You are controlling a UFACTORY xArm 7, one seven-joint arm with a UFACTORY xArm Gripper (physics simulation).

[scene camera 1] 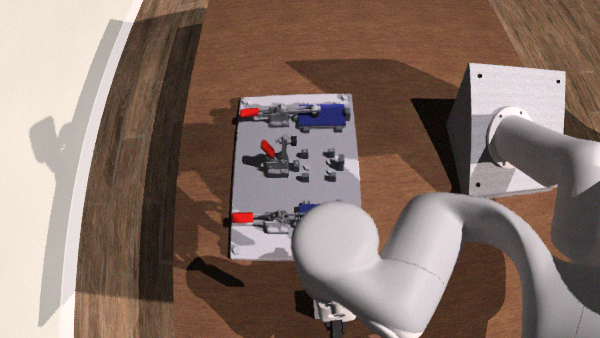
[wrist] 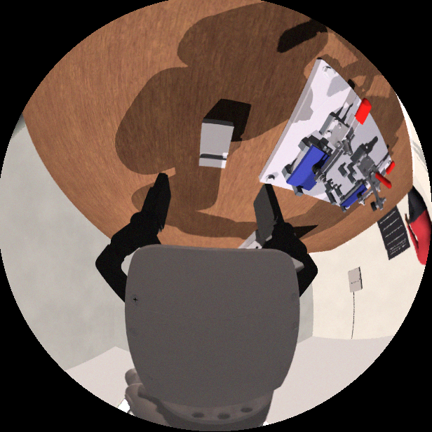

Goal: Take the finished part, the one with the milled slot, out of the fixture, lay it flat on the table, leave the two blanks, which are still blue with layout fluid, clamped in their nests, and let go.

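Frame: origin at the arm's base, x ahead, y left, z up, level; centimetres.
Seen in the pictures: arm's base, origin of the base link: (scene camera 1: pixel 510 137).
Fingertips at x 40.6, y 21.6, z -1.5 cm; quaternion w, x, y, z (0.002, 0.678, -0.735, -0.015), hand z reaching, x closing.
Pixels of each thing's top centre, then the offset from my fingertips to it. "pt": a spot on its surface instead. Level surfaces: height alone.
- table, its level: dz -10.2 cm
- fixture plate, middle of its top: (scene camera 1: pixel 295 168) dx +2.3, dy -27.2, dz -8.7 cm
- middle clamp, surface spot: (scene camera 1: pixel 277 167) pt dx +5.5, dy -26.6, dz -6.1 cm
The finished part (wrist: pixel 216 140), a pale grey block with a dark slot across it near one end, lies flat on the table (wrist: pixel 90 100) (scene camera 1: pixel 400 30) beside the fixture plate (scene camera 1: pixel 295 192) (wrist: pixel 285 155). It cannot be made out in the scene view. My gripper (wrist: pixel 214 187) (scene camera 1: pixel 336 328) is open and empty, its fingers wide apart and back from the part. One blue blank (scene camera 1: pixel 325 115) (wrist: pixel 354 196) sits under its clamp at the far end of the plate. The other blue blank (scene camera 1: pixel 307 207) (wrist: pixel 307 167) is clamped at the near end, partly hidden by my arm in the scene view.
The middle clamp (scene camera 1: pixel 277 167) stands raised at a nest with no part in it. Red clamp handles (scene camera 1: pixel 242 217) (wrist: pixel 363 111) stick out on the plate's left in the scene view. My arm's base block (scene camera 1: pixel 525 85) stands right of the plate.
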